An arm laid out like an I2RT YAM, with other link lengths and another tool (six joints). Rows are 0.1 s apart.
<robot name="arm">
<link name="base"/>
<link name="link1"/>
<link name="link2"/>
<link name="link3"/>
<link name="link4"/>
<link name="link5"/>
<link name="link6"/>
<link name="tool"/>
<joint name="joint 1" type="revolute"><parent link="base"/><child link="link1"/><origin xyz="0 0 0.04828"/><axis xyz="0 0 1"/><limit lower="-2.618" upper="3.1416"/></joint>
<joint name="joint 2" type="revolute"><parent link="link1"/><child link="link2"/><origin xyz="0.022 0.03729 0.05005"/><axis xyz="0 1 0"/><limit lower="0" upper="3.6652"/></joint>
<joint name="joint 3" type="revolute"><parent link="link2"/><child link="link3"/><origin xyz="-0.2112 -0.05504 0"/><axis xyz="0 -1 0"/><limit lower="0" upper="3.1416"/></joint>
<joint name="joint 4" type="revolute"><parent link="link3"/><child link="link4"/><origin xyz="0.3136 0.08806 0.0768"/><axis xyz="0 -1 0"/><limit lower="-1.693" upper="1.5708"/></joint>
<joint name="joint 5" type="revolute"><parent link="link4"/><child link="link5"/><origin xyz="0.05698 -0.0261 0.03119"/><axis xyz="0 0 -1"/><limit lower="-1.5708" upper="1.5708"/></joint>
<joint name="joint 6" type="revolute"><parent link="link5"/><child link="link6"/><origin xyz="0.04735 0 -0.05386"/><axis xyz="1 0 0"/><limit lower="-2.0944" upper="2.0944"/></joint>
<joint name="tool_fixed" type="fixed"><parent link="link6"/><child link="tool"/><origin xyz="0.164 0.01 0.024" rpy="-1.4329 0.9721 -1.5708"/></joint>
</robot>
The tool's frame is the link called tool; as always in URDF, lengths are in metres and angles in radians.
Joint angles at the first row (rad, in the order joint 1, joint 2, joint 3, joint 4, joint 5, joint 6):
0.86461 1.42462 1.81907 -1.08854 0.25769 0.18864
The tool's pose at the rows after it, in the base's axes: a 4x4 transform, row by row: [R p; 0 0 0 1], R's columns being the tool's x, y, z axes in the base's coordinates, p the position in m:
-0.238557, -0.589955, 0.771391, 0.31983; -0.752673, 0.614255, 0.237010, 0.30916; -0.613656, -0.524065, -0.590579, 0.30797; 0, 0, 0, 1
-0.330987, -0.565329, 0.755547, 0.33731; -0.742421, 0.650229, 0.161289, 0.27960; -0.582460, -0.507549, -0.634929, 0.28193; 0, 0, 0, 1
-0.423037, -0.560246, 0.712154, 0.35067; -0.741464, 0.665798, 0.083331, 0.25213; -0.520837, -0.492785, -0.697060, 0.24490; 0, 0, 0, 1
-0.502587, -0.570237, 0.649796, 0.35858; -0.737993, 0.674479, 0.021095, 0.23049; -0.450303, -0.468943, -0.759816, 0.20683; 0, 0, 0, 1
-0.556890, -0.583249, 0.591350, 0.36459; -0.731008, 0.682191, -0.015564, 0.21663; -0.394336, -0.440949, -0.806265, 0.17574; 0, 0, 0, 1
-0.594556, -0.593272, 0.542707, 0.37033; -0.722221, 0.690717, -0.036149, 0.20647; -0.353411, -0.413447, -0.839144, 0.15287; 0, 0, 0, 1
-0.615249, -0.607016, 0.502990, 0.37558; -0.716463, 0.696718, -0.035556, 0.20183; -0.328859, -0.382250, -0.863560, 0.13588; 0, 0, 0, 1
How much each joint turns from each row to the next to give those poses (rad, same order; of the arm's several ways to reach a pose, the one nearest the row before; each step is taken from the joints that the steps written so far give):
-0.08620 -0.04883 -0.09691 -0.00419 -0.00267 0.01946
-0.08164 -0.02631 -0.07666 -0.00649 -0.01335 0.01411
-0.07629 -0.00383 -0.07708 -0.01487 -0.01602 0.00115
-0.06259 0.01792 -0.06026 -0.01756 -0.02138 -0.00116
-0.04768 0.03091 -0.03852 -0.00534 -0.02479 -0.00458
-0.04043 0.03547 -0.01757 -0.00189 -0.02518 -0.00800
-0.03242 0.03663 -0.00419 0.00305 -0.03318 -0.01297

